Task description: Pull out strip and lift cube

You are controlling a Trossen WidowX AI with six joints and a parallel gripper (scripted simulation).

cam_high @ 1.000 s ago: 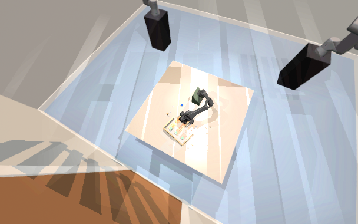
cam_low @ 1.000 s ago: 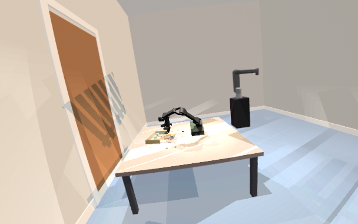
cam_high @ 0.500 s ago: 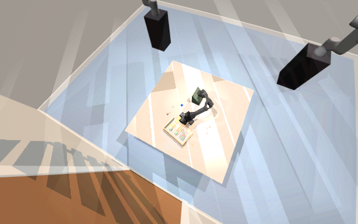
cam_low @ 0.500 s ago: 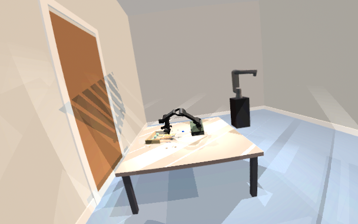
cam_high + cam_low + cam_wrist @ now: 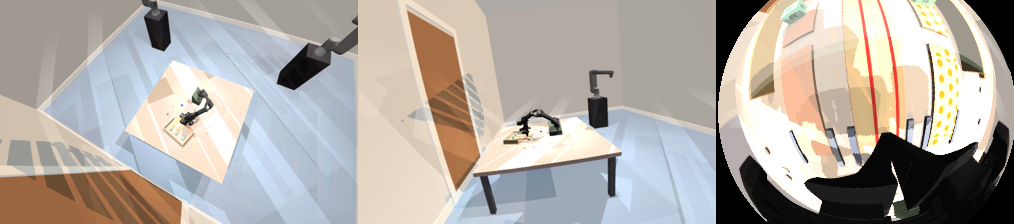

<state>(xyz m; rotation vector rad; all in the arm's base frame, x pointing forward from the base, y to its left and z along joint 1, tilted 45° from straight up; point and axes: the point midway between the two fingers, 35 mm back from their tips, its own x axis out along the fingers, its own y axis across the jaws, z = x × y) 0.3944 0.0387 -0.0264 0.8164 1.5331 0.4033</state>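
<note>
Right now the long tan strip is 9 cm ahead of my gripper tip, 2 cm to the right of it and 2 cm below it. From my gripper tip the other things lie so: blue piece: 18 cm behind, 16 cm to the right, 2 cm below; then yellow dotted strip: 10 cm to the right, 2 cm below.
</note>
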